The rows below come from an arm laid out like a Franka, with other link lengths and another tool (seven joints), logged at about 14 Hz.
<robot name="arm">
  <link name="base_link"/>
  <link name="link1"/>
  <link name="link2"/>
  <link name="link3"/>
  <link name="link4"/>
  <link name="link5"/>
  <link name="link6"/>
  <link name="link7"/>
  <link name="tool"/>
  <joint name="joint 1" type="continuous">
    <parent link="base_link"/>
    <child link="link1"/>
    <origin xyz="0 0 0.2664" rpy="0 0 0"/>
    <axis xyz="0 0 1"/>
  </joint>
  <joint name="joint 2" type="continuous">
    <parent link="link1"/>
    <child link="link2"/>
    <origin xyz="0 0 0" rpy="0 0 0"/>
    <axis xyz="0 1 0"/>
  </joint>
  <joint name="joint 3" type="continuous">
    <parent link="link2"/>
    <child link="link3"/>
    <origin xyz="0 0 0.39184" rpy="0 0 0"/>
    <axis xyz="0 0 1"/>
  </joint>
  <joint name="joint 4" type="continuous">
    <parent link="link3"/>
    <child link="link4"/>
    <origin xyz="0.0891 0 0" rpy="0 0 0"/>
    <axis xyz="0 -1 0"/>
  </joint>
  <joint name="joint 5" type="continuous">
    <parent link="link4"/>
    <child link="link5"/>
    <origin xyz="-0.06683 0 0.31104" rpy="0 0 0"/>
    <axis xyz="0 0 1"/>
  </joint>
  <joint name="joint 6" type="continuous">
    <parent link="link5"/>
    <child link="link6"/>
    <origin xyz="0 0 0" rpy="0 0 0"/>
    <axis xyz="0 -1 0"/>
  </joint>
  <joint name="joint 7" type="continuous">
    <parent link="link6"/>
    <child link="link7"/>
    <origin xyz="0.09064 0 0" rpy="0 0 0"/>
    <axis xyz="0 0 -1"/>
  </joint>
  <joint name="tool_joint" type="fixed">
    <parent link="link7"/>
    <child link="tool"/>
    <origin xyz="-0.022 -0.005 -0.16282" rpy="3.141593 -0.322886 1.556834"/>
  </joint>
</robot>
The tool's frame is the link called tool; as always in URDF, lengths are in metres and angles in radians. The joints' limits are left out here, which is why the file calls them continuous.
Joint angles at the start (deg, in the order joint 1, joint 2, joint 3, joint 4, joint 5, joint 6, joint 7):
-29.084 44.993 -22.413 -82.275 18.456 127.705 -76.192
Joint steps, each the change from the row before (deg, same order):
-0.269 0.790 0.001 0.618 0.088 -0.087 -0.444
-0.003 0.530 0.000 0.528 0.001 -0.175 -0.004
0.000 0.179 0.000 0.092 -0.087 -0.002 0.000
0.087 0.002 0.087 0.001 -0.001 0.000 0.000
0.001 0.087 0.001 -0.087 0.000 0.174 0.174
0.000 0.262 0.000 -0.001 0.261 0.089 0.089
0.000 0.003 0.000 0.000 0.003 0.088 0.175
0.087 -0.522 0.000 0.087 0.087 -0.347 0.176
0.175 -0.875 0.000 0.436 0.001 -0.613 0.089
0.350 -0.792 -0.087 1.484 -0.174 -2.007 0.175
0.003 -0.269 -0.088 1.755 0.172 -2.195 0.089
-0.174 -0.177 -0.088 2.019 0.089 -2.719 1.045
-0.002 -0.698 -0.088 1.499 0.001 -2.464 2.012
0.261 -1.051 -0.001 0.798 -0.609 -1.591 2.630
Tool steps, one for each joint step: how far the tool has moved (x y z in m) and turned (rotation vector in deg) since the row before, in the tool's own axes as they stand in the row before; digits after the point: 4 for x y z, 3 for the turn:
-0.0043 -0.0013 0.0047 0.314 0.157 -0.220
-0.0019 0.0014 0.0029 0.206 0.112 -0.094
-0.0006 0.0001 0.0014 0.164 0.041 -0.033
0.0007 0.0018 0.0004 -0.007 0.042 -0.155
-0.0003 -0.0003 0.0013 -0.014 -0.026 0.197
-0.0006 0.0001 0.0031 -0.124 0.164 0.210
-0.0001 0.0000 -0.0002 -0.077 -0.082 0.160
0.0023 0.0016 -0.0058 -0.390 -0.115 0.017
0.0034 0.0040 -0.0118 -0.535 -0.439 -0.355
0.0050 0.0079 -0.0152 -0.265 -0.013 -0.702
0.0023 0.0047 -0.0109 -0.334 0.387 -0.347
0.0027 0.0029 -0.0108 -0.468 0.707 0.653
0.0061 0.0031 -0.0134 -0.840 0.507 1.457
0.0083 0.0037 -0.0138 -0.647 -0.100 1.751

